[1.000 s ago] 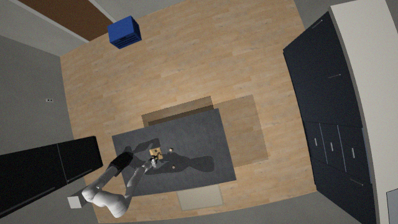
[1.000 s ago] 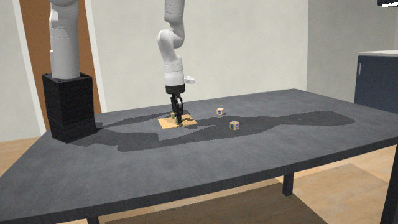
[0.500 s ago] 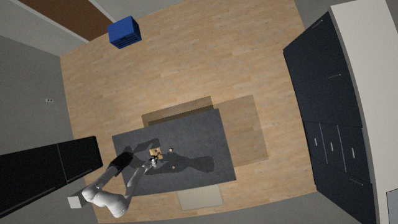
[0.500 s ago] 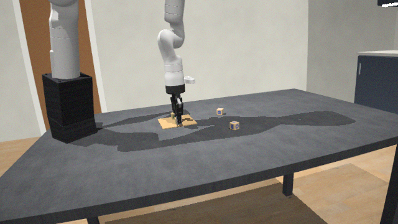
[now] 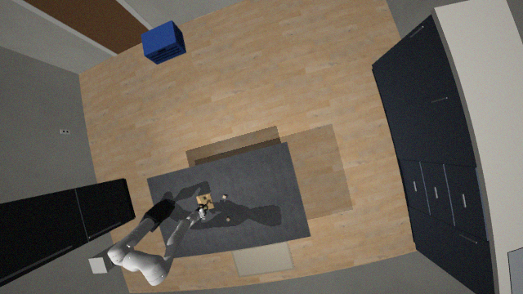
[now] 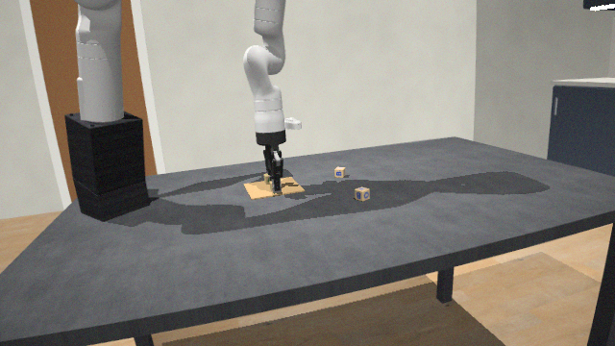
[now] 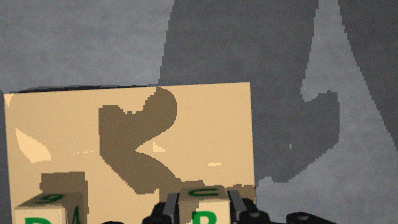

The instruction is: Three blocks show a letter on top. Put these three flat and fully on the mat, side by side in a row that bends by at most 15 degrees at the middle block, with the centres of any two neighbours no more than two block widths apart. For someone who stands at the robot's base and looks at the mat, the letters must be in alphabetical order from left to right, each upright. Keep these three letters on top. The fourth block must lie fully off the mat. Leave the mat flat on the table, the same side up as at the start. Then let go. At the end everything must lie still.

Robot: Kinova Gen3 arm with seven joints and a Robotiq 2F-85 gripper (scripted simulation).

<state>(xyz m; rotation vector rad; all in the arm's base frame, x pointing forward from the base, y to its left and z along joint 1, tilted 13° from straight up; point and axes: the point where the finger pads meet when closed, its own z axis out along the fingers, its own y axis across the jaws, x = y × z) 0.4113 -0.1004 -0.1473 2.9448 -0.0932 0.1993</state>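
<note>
The mat is 40 mm to the left of my hand and 20 mm below it. Round my hand: green-marked block 80 mm to the left, 10 mm below, 10 mm ahead.
</note>
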